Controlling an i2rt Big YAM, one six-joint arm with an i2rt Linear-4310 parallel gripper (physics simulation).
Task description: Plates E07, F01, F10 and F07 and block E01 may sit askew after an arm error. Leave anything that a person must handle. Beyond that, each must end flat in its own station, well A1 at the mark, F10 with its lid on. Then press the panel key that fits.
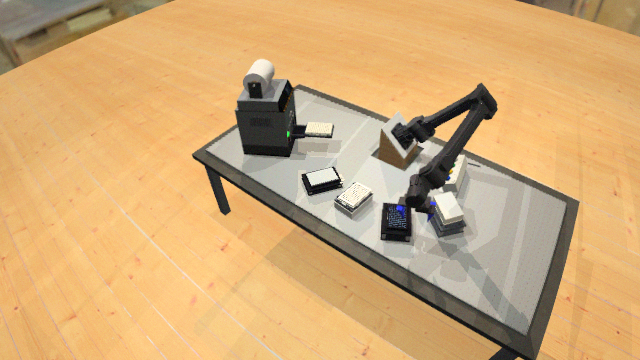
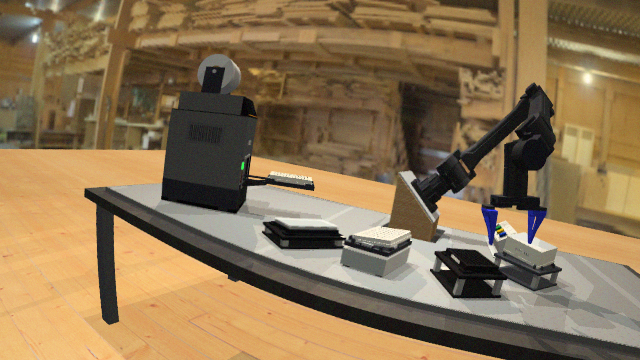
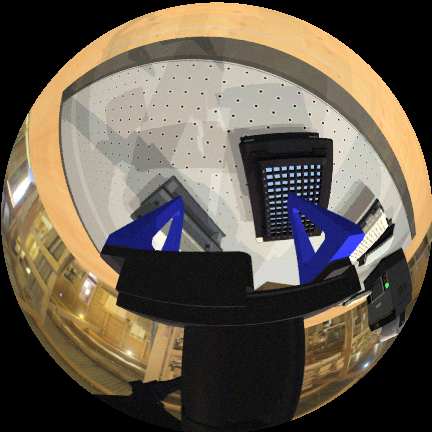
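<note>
My gripper (image 1: pixel 416 213) (image 2: pixel 510 243) (image 3: pixel 236 198) is open and empty, pointing down between the black plate and the white block. One finger hangs close above or beside the block. The black plate (image 1: pixel 397 219) (image 2: pixel 475 261) (image 3: pixel 294 200) lies on a black raised station and looks off-centre. The white block (image 1: pixel 448 207) (image 2: pixel 530 251) sits on a grey raised station (image 1: pixel 450 231) (image 2: pixel 532 274) (image 3: pixel 202 217). A cream plate (image 1: pixel 355 194) (image 2: pixel 384 235) lies on a light grey box station. A white-topped plate (image 1: pixel 322 176) (image 2: pixel 306 224) rests on a black station. Another cream plate (image 1: pixel 319 129) (image 2: pixel 291 178) lies on the machine's tray. Labels are unreadable.
The dark machine (image 1: pixel 266 127) (image 2: pixel 209 150) (image 3: pixel 390 290) with a white roll and green light stands at the far left. The key panel (image 1: pixel 457 175) stands behind the block, partly hidden by the arm. The arm's wedge base (image 1: pixel 395 150) (image 2: pixel 412 212) stands at the table's back.
</note>
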